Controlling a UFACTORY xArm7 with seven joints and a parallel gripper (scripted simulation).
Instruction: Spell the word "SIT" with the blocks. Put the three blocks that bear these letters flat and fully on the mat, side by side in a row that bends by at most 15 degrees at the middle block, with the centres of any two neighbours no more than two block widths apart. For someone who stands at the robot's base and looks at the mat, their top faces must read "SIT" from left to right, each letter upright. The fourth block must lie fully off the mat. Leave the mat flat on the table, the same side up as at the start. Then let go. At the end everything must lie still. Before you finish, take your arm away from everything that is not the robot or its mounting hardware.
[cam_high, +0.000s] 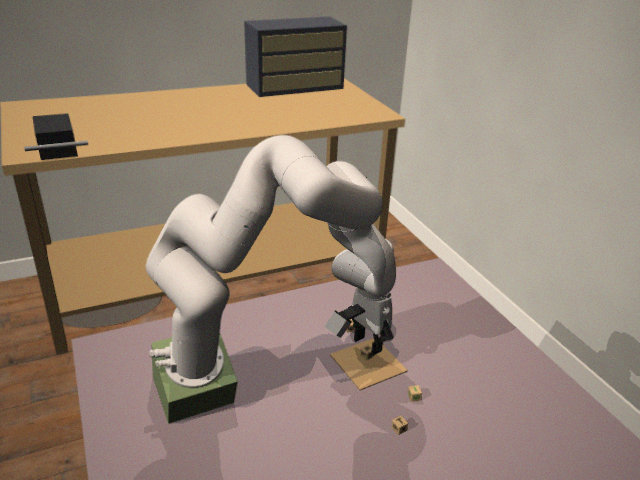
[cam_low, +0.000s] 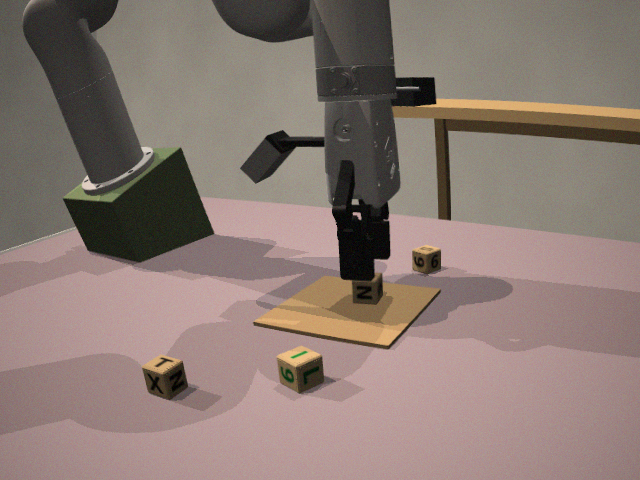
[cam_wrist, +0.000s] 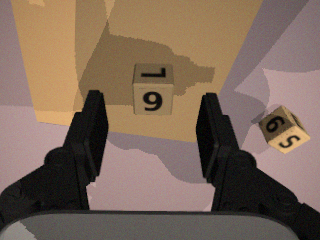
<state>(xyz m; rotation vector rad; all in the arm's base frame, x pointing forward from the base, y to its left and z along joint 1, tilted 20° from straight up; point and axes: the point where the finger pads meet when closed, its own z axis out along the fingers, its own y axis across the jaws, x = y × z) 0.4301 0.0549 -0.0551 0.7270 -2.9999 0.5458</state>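
Now: the tan mat 20 mm to the right of my hand and 50 mm below it. Also, from my hand: wooden block: 240 mm to the right, 40 mm below.
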